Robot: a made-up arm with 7 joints.
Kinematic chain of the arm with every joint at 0, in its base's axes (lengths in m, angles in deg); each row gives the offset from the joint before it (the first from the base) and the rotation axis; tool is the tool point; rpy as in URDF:
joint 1: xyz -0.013 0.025 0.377 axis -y
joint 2: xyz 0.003 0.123 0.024 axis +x
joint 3: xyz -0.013 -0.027 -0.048 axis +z
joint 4: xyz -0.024 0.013 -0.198 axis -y
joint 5: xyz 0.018 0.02 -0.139 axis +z
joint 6: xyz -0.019 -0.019 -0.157 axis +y
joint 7: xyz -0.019 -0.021 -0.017 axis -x
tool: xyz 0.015 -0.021 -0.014 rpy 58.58 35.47 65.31
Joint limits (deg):
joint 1: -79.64..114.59
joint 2: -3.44..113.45
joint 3: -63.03..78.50
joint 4: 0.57..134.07
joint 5: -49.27..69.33
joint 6: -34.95..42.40
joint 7: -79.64..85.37
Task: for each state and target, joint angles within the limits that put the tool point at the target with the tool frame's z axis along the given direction. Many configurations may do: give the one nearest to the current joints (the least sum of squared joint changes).
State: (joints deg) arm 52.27 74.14 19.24 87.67 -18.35 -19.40 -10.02
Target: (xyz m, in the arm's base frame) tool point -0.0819 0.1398 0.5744 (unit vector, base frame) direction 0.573 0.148 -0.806
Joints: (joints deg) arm 67.80 103.75 46.35 132.42 -2.30 -20.34 -12.67
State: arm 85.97 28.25 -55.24 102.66 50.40 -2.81 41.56
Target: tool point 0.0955 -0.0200 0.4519 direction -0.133 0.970 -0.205
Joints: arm 59.22 17.45 -44.28 124.15 45.95 -34.95 35.37
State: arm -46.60 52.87 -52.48 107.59 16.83 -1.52 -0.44
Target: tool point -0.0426 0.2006 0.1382 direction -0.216 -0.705 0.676
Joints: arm -42.70 89.41 -46.54 128.98 -2.82 19.40 -11.38
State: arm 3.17 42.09 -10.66 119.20 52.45 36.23 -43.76
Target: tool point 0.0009 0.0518 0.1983 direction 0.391 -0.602 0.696
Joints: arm -19.20 60.27 -56.71 134.07 47.21 42.40 -51.39
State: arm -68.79 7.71 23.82 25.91 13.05 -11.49 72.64
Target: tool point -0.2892 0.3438 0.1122 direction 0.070 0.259 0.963
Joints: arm -65.89 4.91 59.05 50.11 50.03 -17.09 79.12
